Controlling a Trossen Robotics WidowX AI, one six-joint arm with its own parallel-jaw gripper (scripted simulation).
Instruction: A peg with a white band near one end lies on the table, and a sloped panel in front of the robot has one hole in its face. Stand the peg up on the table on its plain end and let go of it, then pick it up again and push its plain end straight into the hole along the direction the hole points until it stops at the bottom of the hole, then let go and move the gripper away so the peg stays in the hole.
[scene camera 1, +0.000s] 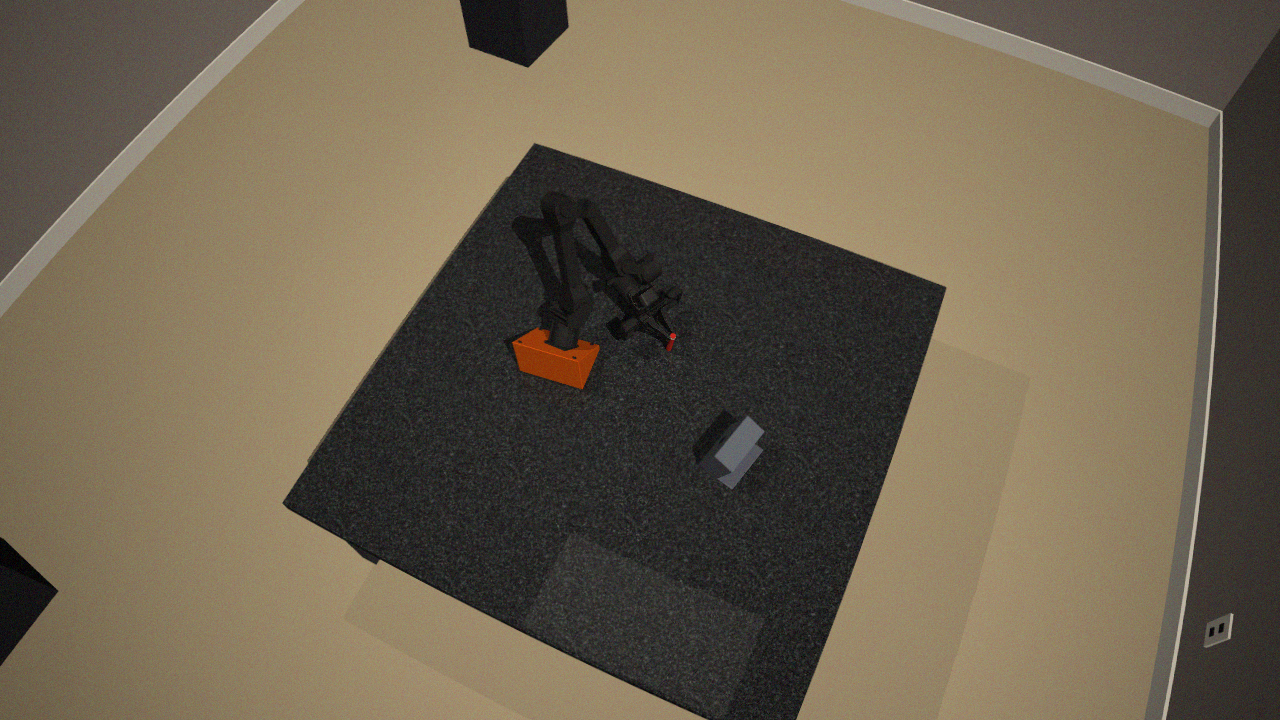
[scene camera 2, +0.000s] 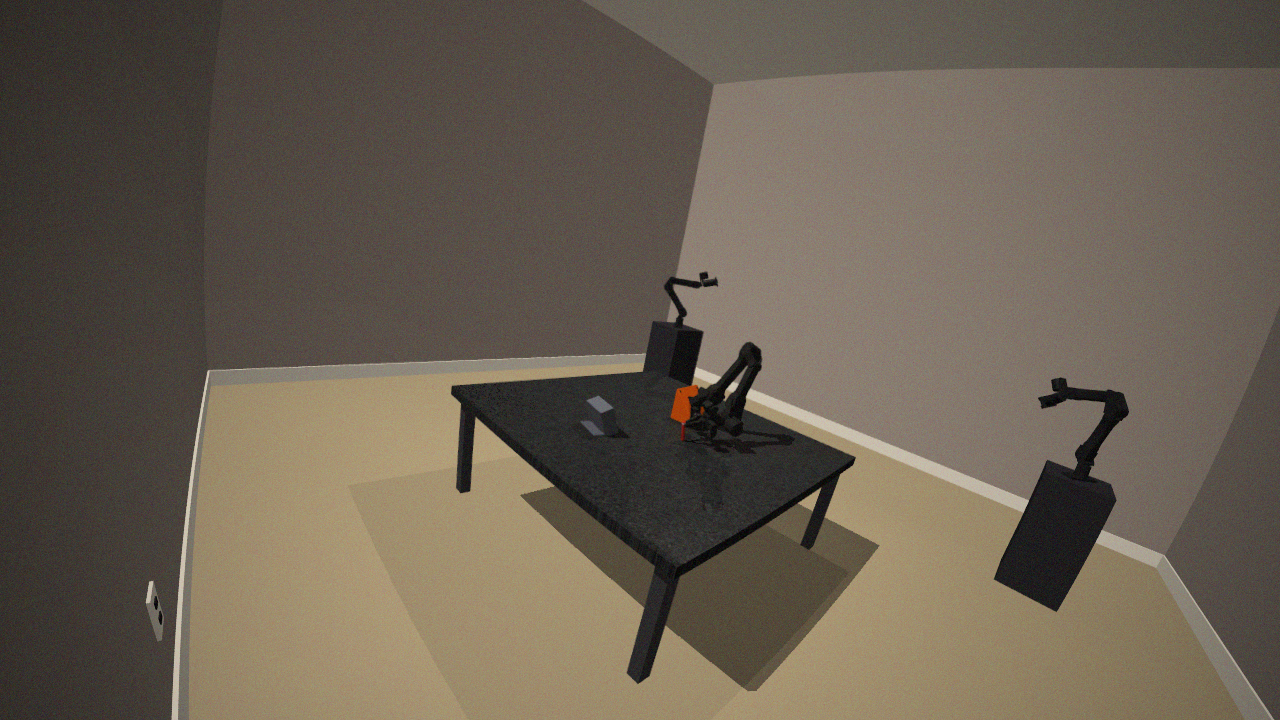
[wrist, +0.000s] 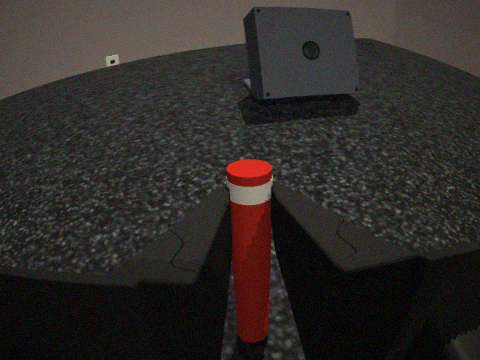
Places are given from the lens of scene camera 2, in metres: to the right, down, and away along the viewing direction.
gripper (scene camera 2: 683, 424): 0.17, 0.25, 1.78
grey sloped panel (scene camera 2: 601, 414): -0.14, 0.20, 1.66
